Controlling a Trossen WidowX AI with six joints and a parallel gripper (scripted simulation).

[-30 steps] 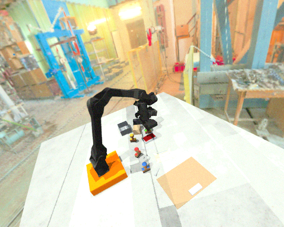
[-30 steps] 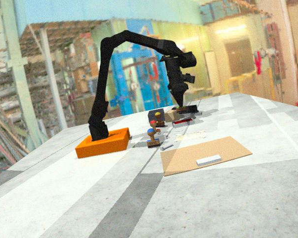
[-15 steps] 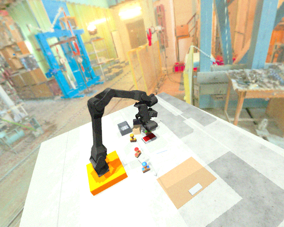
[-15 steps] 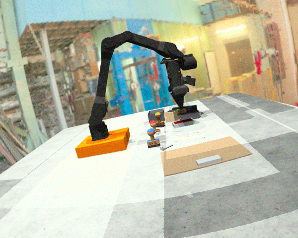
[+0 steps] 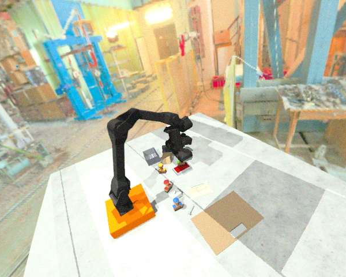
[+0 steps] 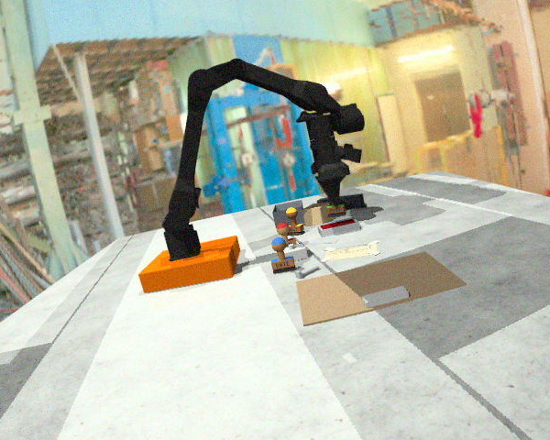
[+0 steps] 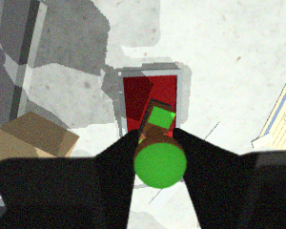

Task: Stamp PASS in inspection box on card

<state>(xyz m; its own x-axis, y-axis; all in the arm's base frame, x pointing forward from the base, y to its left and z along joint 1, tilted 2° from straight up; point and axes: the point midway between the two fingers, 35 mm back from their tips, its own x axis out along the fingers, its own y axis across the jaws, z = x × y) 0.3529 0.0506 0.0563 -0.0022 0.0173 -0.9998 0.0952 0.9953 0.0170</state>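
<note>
My gripper tip is 6 cm above the ink pad. Also, from my gripper tip: tan box (12 cm to the left, 4 cm below, 2 cm behind); then green-knobbed stamp (right at my gripper tip); then yellow-knobbed stamp (10 cm behind, 6 cm to the left, 4 cm below).
</note>
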